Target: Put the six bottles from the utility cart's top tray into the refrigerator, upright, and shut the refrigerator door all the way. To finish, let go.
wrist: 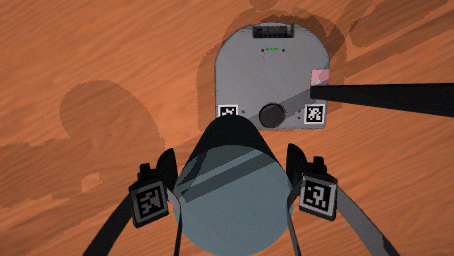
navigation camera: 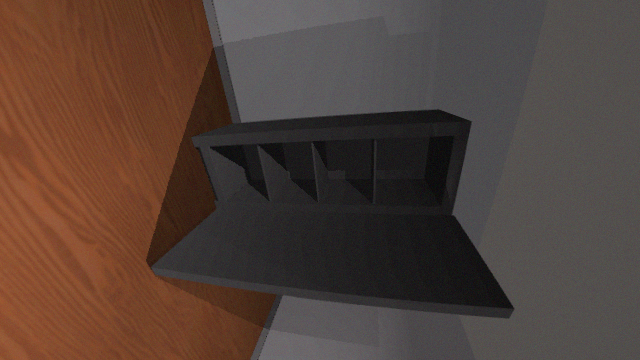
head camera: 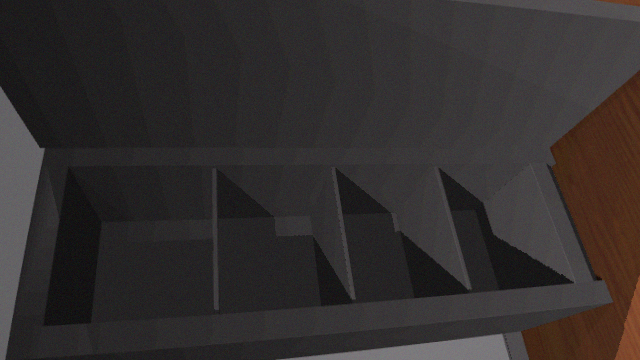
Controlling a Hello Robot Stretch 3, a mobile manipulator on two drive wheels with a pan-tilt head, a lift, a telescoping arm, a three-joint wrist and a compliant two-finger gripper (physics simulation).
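Frame: origin at the robot's base, x ahead, y left, z up, level; centimetres.
Seen in the pictures: gripper, fingertip midpoint: [wrist: 231,164]; robot's base, link origin: [wrist: 263,109].
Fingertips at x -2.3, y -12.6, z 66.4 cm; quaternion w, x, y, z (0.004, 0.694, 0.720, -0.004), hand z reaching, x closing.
Offsets run from my fingertips to a thing's top centre. "*": to the spot under its first point. Level surfaces: height alone.
The dark grey refrigerator [head camera: 300,316] [navigation camera: 320,128] stands against a pale wall, seen sideways in the head and navigation views. Its door {* dx +118.8, dy -20.0, dz +37.8 cm} [head camera: 320,75] [navigation camera: 330,255] stands wide open. Thin shelves divide the inside into several compartments, partly in shadow; no bottle shows in them. In the wrist view, my gripper [wrist: 231,164] is shut on a dark bottle {dx +0.5, dy +0.1, dz +5.4 cm} [wrist: 232,210] with a flat blue-grey round face toward the camera. The fingers press on its two sides, and it hangs over the floor in front of my base. The utility cart does not show in these views.
My grey base [wrist: 270,75] stands on the wooden floor {dz -66.4 cm} [head camera: 607,150] [navigation camera: 75,175] [wrist: 50,50]. A black bar [wrist: 390,98] extends right from it in the wrist view. A pale wall [navigation camera: 320,70] with a grey baseboard runs behind the refrigerator.
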